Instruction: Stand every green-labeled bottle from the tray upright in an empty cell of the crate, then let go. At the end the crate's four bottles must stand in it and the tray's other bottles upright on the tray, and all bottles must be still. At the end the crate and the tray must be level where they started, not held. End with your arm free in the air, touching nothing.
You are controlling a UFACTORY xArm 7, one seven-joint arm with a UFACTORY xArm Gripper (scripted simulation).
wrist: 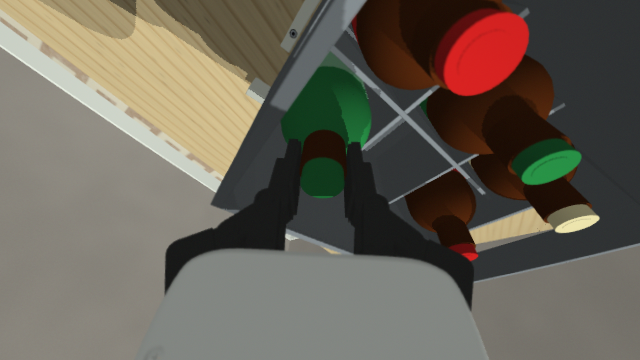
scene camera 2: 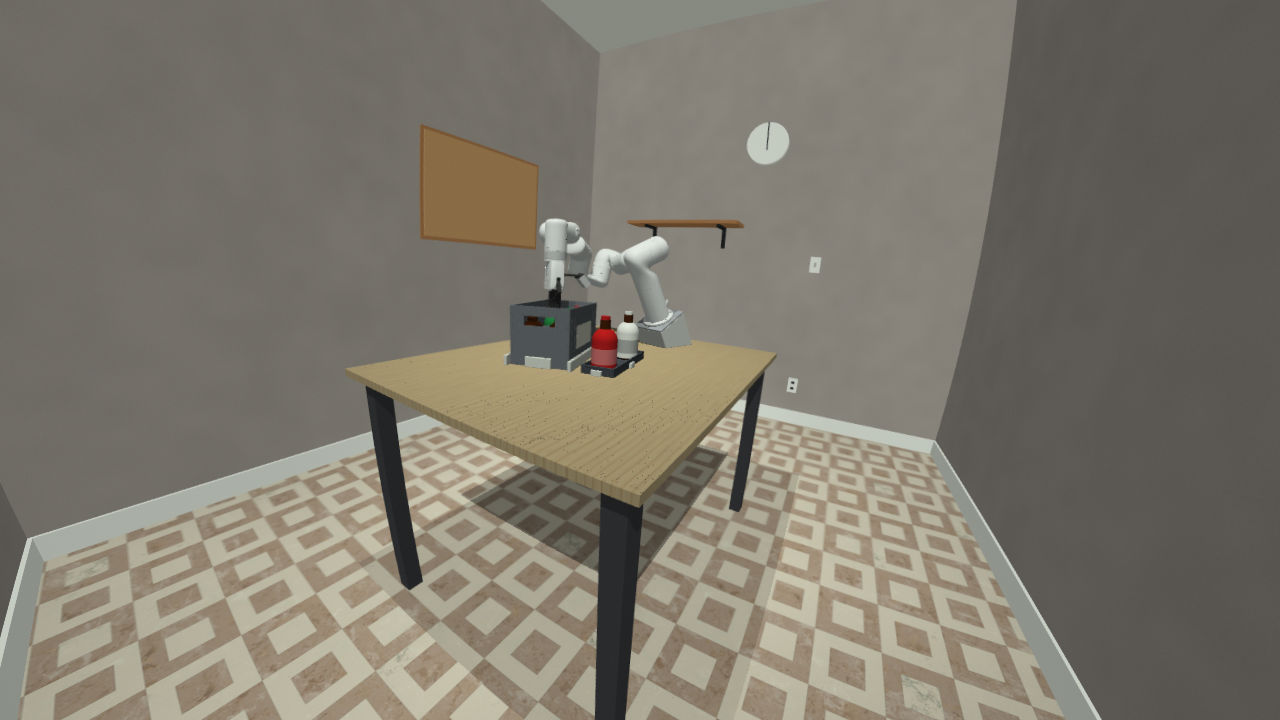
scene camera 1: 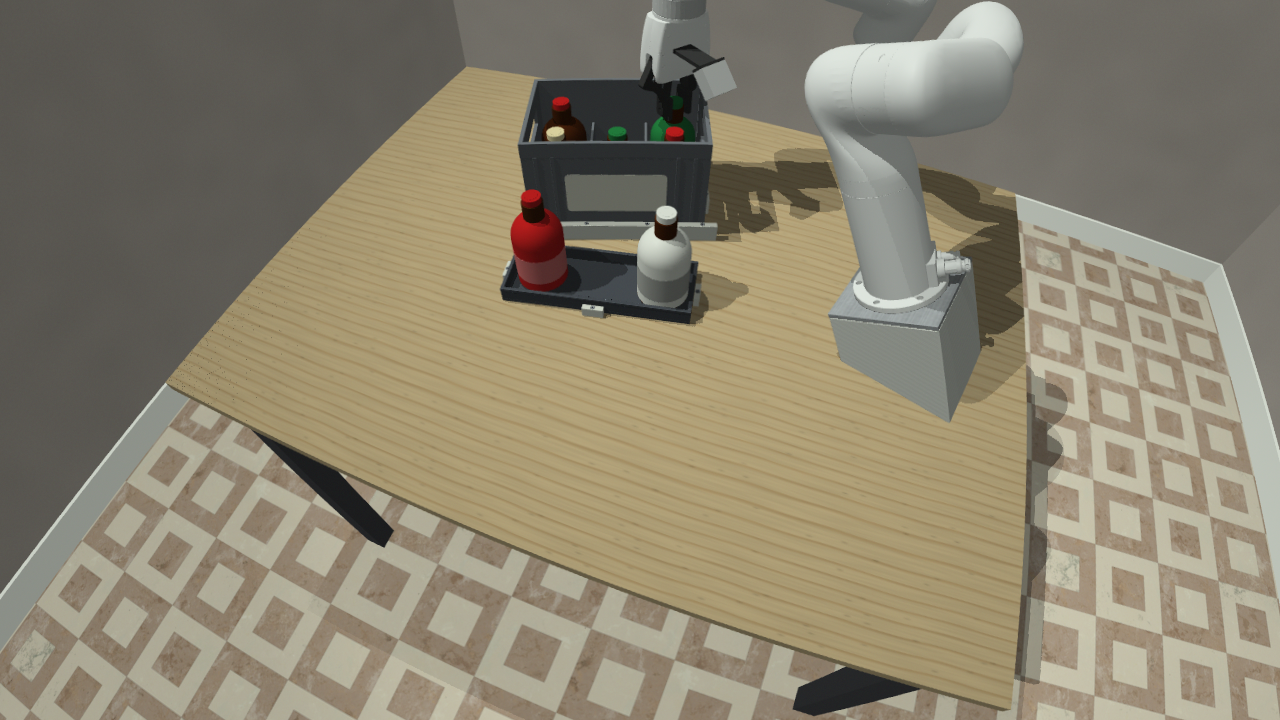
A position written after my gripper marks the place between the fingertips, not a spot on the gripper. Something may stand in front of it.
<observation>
I see my gripper (scene camera 1: 673,113), a green-labeled bottle (scene camera 1: 659,128) and a dark grey crate (scene camera 1: 596,180).
The green-labeled bottle is seen too in the wrist view (wrist: 332,110). The dark grey crate also shows in the wrist view (wrist: 584,54) and in scene camera 2 (scene camera 2: 574,328). My gripper is seen too in the wrist view (wrist: 323,157) and in scene camera 2 (scene camera 2: 554,311).
</observation>
